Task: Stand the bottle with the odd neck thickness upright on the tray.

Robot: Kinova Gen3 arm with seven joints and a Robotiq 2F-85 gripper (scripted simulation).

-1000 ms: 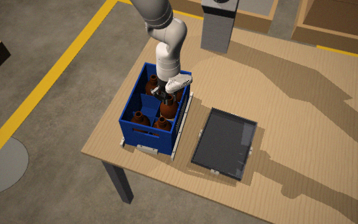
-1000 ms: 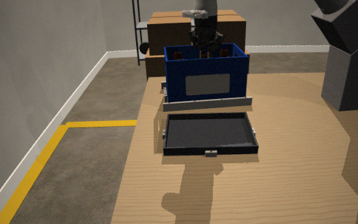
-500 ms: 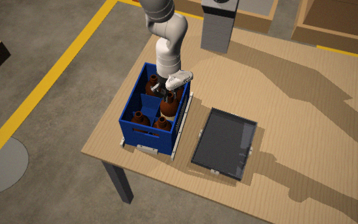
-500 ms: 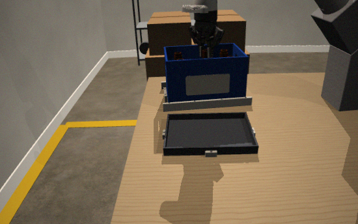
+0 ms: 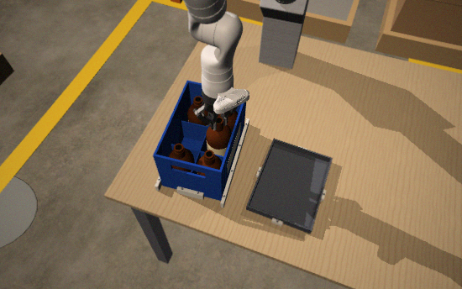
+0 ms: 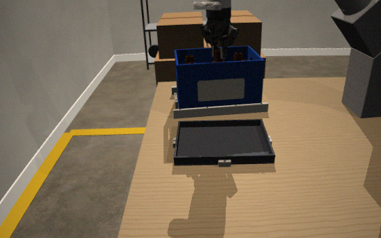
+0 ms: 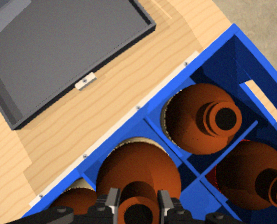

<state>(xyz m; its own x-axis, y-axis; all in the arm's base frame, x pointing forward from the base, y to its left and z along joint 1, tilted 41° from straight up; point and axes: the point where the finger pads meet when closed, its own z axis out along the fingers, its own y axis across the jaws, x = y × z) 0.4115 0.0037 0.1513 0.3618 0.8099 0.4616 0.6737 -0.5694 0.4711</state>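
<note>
Now: hand 110 mm above the blue crate, 40 mm to the left of it and 10 mm short of it. The rest, counted from my hand: dark grey tray (230 mm to the left, 180 mm below, 40 mm behind).
</note>
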